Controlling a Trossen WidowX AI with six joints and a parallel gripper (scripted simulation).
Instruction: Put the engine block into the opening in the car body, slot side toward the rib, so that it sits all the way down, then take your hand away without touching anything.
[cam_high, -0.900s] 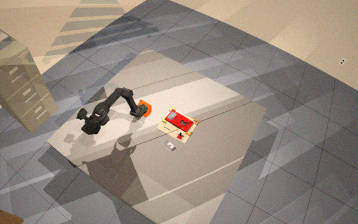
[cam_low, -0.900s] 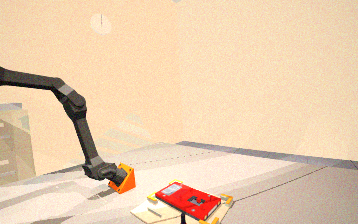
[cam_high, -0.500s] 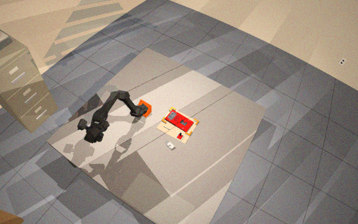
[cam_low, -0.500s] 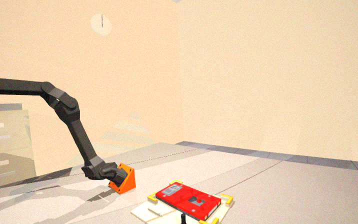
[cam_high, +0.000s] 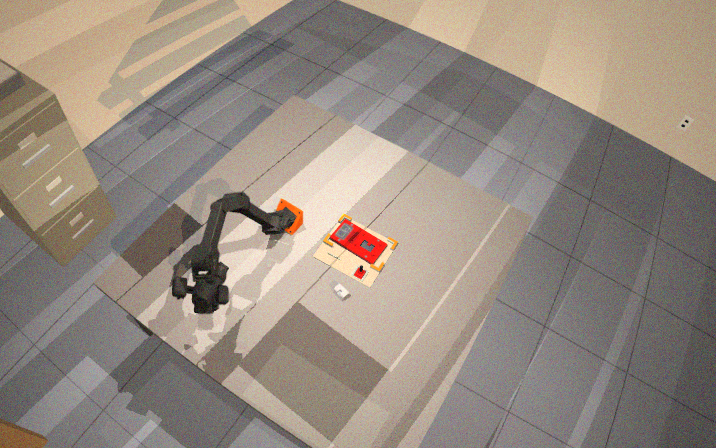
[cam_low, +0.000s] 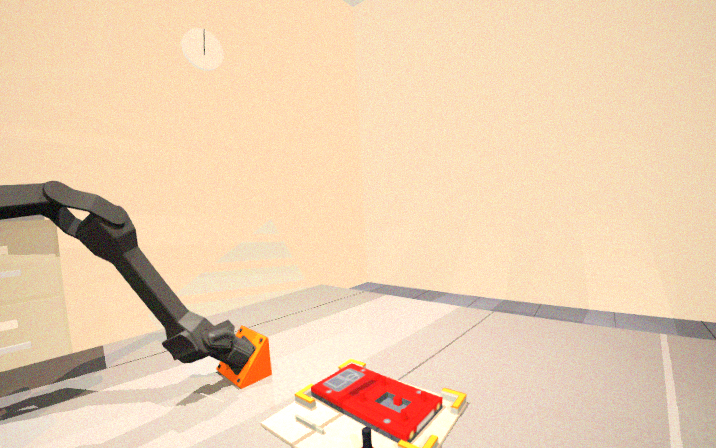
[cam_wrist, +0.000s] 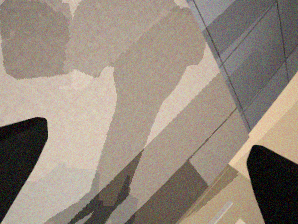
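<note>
My gripper tip is now 41 cm to the right of the engine block, 31 cm short of it and 13 cm above it.
</note>
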